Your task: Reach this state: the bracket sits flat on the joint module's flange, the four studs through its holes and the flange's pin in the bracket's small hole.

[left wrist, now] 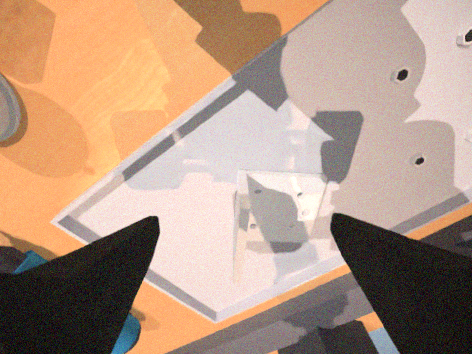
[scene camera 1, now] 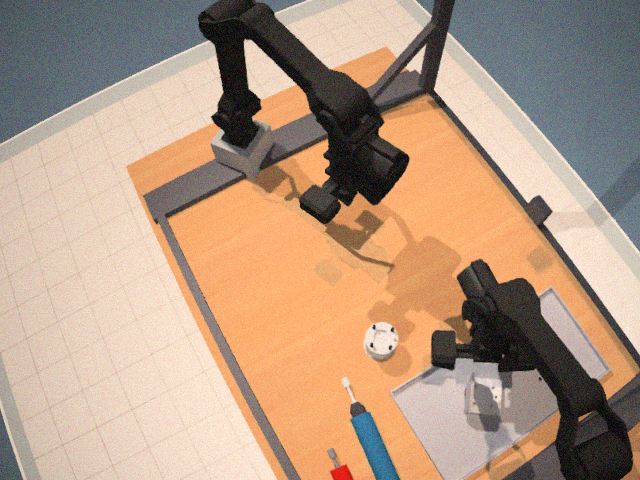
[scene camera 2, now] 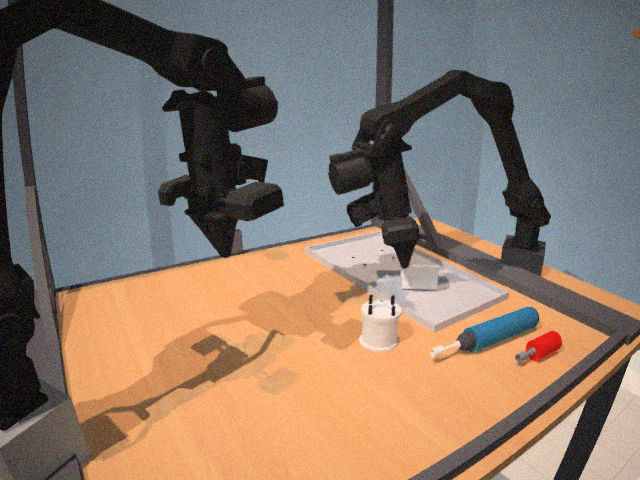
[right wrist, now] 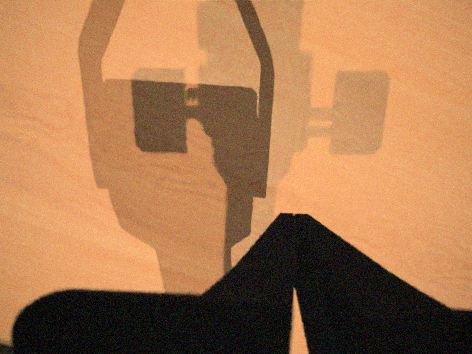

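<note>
The white bracket rests on the grey tray, with a holed plate and a wall standing at one edge; shadow covers part of it. The white joint module stands upright on the table beside the tray, its black studs pointing up; its edge shows in the left wrist view. Its flange pin cannot be made out. My left gripper is open above the bracket, with nothing between its fingers. My right gripper is shut and empty, high above the table.
Several small nuts lie on the tray beyond the bracket. A blue-handled tool and a red-handled tool lie on the table near the tray. A dark frame runs along the table edge.
</note>
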